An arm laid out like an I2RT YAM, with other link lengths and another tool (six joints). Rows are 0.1 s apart.
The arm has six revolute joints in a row. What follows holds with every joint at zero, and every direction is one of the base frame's.
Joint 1 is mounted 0.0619 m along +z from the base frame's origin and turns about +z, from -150 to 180 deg.
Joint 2 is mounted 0.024 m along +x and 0.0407 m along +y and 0.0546 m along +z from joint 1 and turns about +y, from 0 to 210 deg.
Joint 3 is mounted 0.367 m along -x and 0.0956 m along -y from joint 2 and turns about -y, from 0 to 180 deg.
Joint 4 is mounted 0.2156 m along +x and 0.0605 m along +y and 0.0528 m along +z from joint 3 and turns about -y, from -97 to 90 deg.
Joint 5 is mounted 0.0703 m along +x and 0.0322 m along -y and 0.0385 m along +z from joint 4 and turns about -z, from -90 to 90 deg.
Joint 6 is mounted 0.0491 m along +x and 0.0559 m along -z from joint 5 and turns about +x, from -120 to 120 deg.
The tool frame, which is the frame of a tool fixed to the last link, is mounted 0.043 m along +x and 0.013 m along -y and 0.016 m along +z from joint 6; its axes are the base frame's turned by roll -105, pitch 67.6 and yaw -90 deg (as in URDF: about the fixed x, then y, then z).
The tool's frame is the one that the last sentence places.
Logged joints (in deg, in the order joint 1, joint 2, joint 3, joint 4, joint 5, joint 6), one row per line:
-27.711 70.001 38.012 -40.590 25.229 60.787
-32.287 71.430 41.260 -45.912 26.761 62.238
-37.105 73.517 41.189 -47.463 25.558 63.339
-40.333 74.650 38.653 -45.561 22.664 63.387
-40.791 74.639 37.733 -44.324 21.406 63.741
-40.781 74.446 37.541 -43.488 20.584 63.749
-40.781 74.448 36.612 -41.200 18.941 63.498
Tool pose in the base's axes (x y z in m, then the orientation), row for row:
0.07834 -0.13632 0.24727 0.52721 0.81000 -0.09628 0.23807
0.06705 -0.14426 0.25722 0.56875 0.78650 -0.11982 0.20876
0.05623 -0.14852 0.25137 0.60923 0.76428 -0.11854 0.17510
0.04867 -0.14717 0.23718 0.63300 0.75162 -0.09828 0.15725
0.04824 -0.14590 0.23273 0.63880 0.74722 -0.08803 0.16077
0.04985 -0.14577 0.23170 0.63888 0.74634 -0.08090 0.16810
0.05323 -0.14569 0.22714 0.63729 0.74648 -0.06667 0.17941
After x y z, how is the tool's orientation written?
As a quaternion, x y z w.
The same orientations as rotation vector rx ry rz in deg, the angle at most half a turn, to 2 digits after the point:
82.76 127.14 -15.11
90.67 125.38 -19.10
98.90 124.07 -19.24
103.78 123.22 -16.11
104.52 122.26 -14.40
104.11 121.63 -13.18
103.21 120.90 -10.80

